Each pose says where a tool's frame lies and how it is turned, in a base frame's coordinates. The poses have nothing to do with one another.
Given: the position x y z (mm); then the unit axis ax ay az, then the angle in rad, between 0 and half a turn.
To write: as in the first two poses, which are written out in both.
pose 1, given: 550.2, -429.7, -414.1, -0.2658, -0.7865, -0.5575, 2.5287
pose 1, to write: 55.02, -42.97, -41.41, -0.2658, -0.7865, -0.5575, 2.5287
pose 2, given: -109.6, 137.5, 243.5, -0.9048, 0.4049, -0.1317, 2.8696
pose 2, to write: -10.96, 13.75, 24.35, -0.9048, 0.4049, -0.1317, 2.8696
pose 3, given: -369.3, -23.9, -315.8, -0.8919, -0.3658, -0.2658, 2.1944
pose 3, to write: -36.93, -2.39, -31.58, -0.8919, -0.3658, -0.2658, 2.1944
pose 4, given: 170.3, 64.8, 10.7, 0.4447, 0.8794, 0.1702, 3.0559
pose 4, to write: 17.03, 6.48, 1.07, 0.4447, 0.8794, 0.1702, 3.0559
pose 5, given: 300.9, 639.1, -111.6, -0.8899, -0.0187, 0.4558, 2.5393
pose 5, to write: 30.09, 63.91, -11.16, -0.8899, -0.0187, 0.4558, 2.5393
